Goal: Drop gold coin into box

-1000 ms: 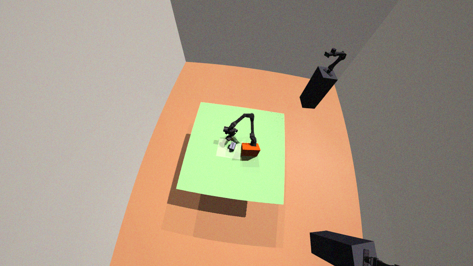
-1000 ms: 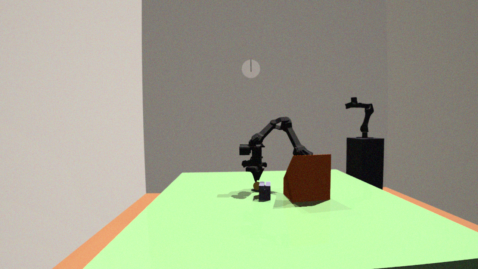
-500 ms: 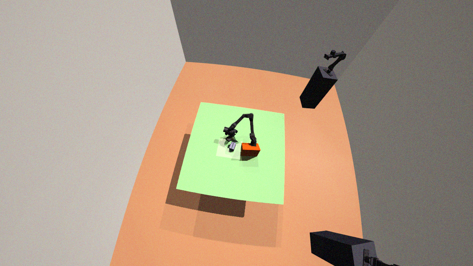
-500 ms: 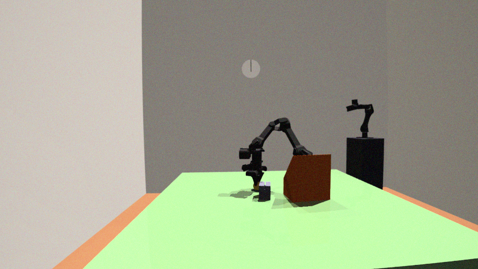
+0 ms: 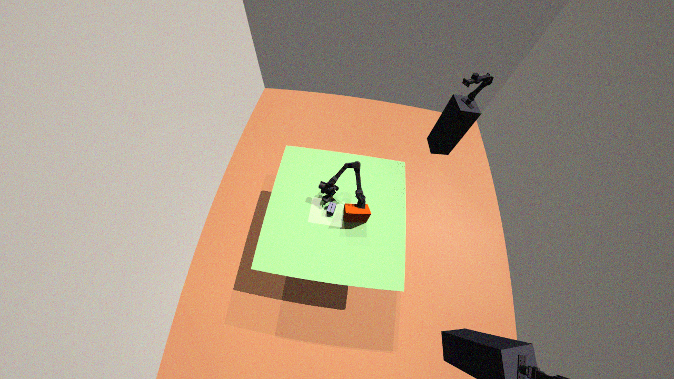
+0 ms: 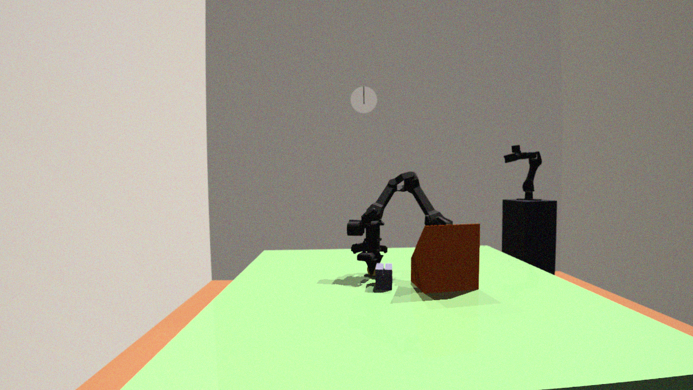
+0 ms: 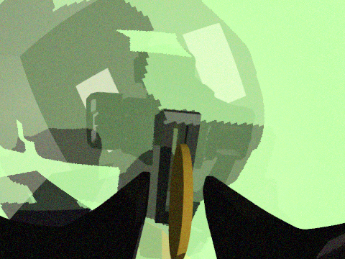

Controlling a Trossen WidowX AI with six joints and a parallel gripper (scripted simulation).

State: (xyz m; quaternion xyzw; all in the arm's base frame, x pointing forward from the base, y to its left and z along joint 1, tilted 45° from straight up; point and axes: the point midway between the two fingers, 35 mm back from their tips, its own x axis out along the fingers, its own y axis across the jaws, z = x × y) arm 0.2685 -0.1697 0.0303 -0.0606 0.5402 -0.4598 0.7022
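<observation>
Right now the gold coin is 20 mm above my gripper tip.
</observation>
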